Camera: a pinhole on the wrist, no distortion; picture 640 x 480 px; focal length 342.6 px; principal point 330.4 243.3 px. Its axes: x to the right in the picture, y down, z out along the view. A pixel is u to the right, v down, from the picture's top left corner.
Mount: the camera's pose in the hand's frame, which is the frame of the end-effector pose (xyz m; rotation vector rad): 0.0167 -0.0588 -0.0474 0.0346 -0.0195 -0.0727
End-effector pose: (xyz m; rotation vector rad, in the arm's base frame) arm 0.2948 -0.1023 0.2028 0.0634 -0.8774 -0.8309
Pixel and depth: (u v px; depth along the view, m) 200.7 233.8 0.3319
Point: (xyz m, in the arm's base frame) 0.0127 0.0035 0.2860
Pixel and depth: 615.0 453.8 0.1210
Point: 0.2850 -0.1582 0.3340
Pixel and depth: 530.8 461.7 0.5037
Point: 0.2155 -0.0345 0.8082
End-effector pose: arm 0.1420 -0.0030 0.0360 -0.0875 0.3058 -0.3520
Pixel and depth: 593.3 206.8 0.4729
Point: 0.5519 -0.2598 0.3634
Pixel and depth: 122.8 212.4 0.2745
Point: 0.0448 -0.0163 0.3027
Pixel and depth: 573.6 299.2 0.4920
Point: 0.5976 -0.1353 0.3690
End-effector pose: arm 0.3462 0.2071 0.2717 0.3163 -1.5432 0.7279
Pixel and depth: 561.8 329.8 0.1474
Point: 0.2710 0.1442 0.3963
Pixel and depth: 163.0 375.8 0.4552
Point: -0.0222 -0.0009 0.0636
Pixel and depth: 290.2 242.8 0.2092
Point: 0.2595 0.0567 0.2830
